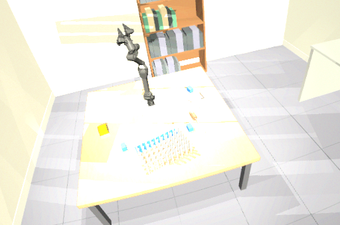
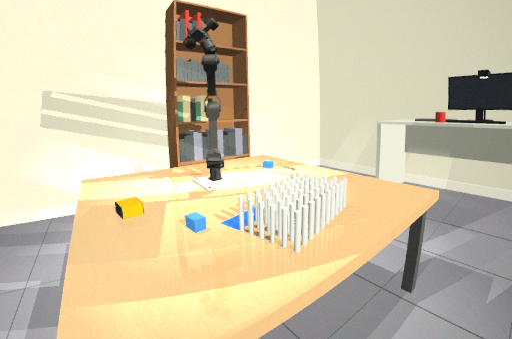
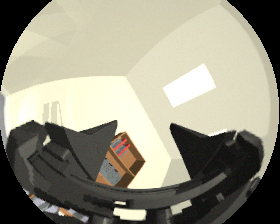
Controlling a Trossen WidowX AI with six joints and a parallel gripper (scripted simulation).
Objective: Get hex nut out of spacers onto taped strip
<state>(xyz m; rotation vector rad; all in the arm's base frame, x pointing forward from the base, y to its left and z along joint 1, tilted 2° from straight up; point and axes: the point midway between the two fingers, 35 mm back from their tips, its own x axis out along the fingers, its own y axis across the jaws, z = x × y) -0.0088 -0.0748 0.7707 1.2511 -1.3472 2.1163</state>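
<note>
The brown stick-like tool is 80 cm below my gripper tip, 43 cm ahead of it and 39 cm to the left of it. From my gripper tip the other things lie so: blue taped strip: 81 cm below, 46 cm ahead, 2 cm to the left; thin grey tool: 81 cm below, 46 cm to the left, 18 cm ahead.
</note>
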